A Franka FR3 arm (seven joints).
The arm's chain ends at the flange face. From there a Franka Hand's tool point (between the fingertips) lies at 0.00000 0.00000 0.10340 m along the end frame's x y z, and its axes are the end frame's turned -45 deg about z.
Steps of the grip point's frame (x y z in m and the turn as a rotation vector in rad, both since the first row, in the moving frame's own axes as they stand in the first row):
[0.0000, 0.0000, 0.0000, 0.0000, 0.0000, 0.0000]
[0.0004, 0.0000, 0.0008, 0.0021, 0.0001, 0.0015]
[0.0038, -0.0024, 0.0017, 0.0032, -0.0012, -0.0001]
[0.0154, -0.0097, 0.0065, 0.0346, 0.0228, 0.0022]
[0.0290, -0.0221, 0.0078, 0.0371, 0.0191, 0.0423]
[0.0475, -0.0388, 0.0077, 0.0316, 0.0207, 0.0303]
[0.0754, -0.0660, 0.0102, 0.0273, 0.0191, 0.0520]
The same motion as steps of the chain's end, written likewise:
[0.0000, 0.0000, 0.0000, 0.0000, 0.0000, 0.0000]
[0.0004, -0.0001, 0.0008, 0.0016, -0.0014, 0.0015]
[0.0013, -0.0042, 0.0017, 0.0014, -0.0031, -0.0001]
[0.0049, -0.0136, 0.0066, 0.0406, -0.0083, 0.0022]
[0.0061, -0.0320, 0.0079, 0.0397, -0.0127, 0.0423]
[0.0069, -0.0572, 0.0078, 0.0370, -0.0077, 0.0303]
[0.0072, -0.0966, 0.0103, 0.0328, -0.0058, 0.0520]

